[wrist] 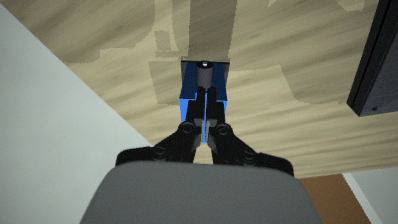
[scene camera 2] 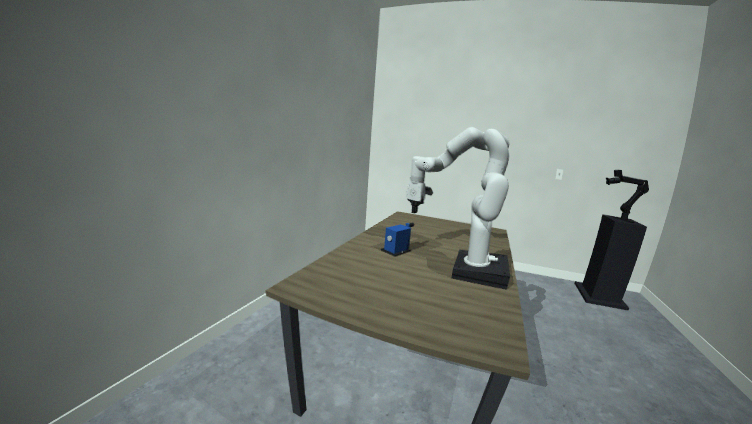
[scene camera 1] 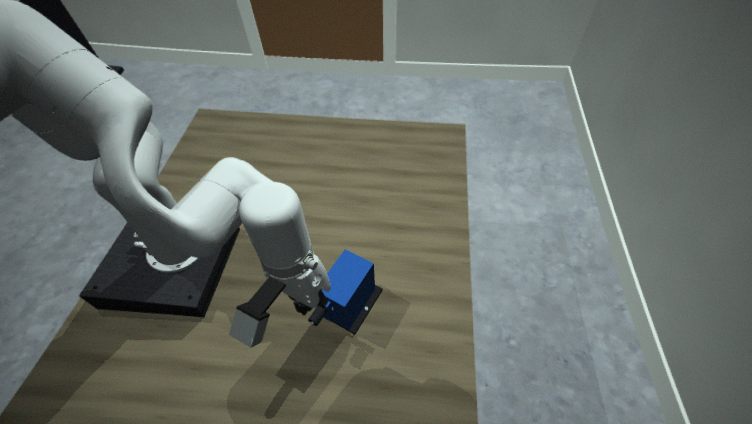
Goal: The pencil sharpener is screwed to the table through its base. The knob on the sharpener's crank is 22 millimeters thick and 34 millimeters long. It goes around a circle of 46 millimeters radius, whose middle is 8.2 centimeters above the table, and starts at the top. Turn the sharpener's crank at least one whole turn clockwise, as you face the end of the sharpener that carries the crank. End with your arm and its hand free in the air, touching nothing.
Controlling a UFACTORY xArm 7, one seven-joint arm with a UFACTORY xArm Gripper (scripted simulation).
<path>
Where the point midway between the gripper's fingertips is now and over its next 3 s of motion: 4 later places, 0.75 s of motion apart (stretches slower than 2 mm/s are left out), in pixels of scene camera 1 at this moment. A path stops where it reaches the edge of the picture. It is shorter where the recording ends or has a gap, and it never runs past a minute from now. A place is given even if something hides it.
The gripper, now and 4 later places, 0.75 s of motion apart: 306, 307; 306, 308; 309, 313; 310, 317; 311, 319
</path>
